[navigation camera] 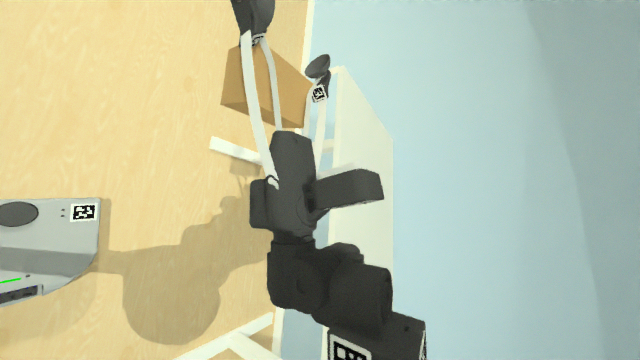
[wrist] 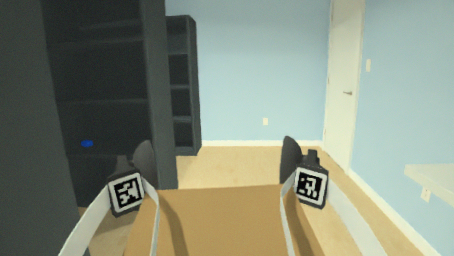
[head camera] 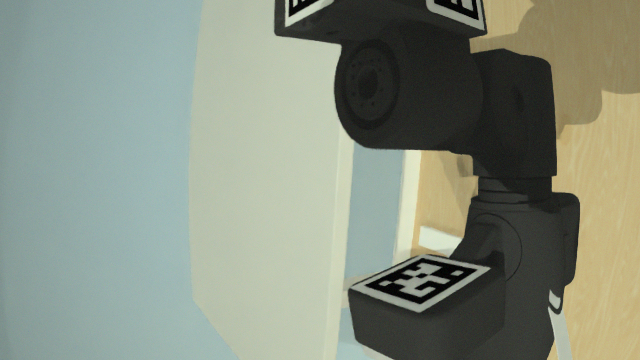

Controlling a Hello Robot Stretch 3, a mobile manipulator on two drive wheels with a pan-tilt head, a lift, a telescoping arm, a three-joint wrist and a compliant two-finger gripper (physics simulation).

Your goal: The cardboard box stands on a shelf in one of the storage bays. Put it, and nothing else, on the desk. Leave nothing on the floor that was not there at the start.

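Seen in the pictures: gripper, fingertip midpoint: [navigation camera: 292, 25]; robot's base, origin of the base link: [navigation camera: 17, 212].
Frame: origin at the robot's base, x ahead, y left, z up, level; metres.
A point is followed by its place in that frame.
The brown cardboard box [navigation camera: 292, 92] {x 0.179, y -0.178, z 1.098 m} [wrist: 225, 220] is held between the two fingers of my gripper [navigation camera: 286, 41] {x 0.252, y -0.169, z 1.106 m} [wrist: 218, 156] {x 0.252, y -0.169, z 1.106 m}, which is shut on it. In the navigation view the box hangs over the floor side of the desk's long edge, near the desk's far end. The white desk [head camera: 265, 175] {x 0.023, y -0.783, z 0.950 m} [navigation camera: 365, 150] {x 0.250, y -0.834, z 0.950 m} [wrist: 435, 177] has its top beside the wrist; in the wrist view its corner shows at the right, apart from the box. In the head view the dark wrist partly covers the desk's edge, and the fingertips and box are out of view. The box's underside is hidden.
Dark storage bays [wrist: 160, 100] stand at the left in the wrist view, with a small blue object [wrist: 87, 143] on a shelf. Another dark shelf unit [wrist: 195, 90] and a white door [wrist: 345, 75] are beyond. A desk foot [head camera: 440, 239] [navigation camera: 235, 150] stands near my base [navigation camera: 50, 225] {x -0.038, y -0.062, z 0.160 m}.
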